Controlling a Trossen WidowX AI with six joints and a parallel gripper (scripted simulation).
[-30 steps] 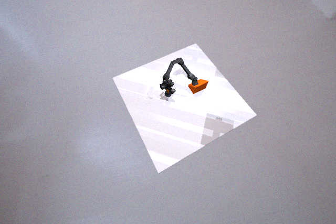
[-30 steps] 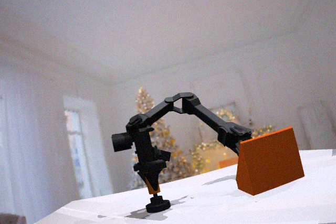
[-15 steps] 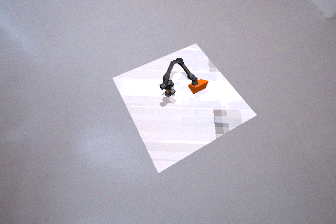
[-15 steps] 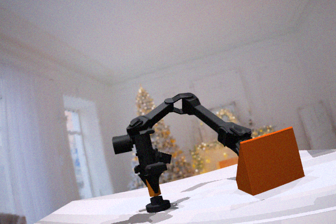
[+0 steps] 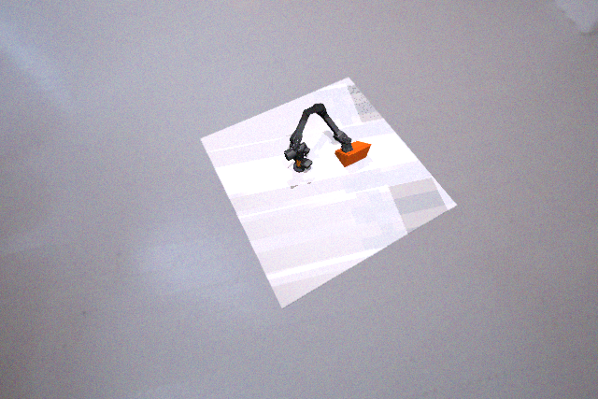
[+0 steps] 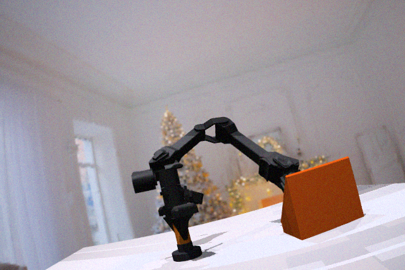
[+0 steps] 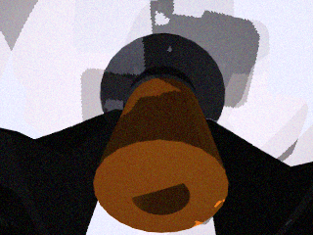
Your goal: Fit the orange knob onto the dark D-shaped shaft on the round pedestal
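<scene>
My gripper tip is now 2 cm below the orange knob. Also, from my gripper tip: dark pedestal 2 cm below.
</scene>
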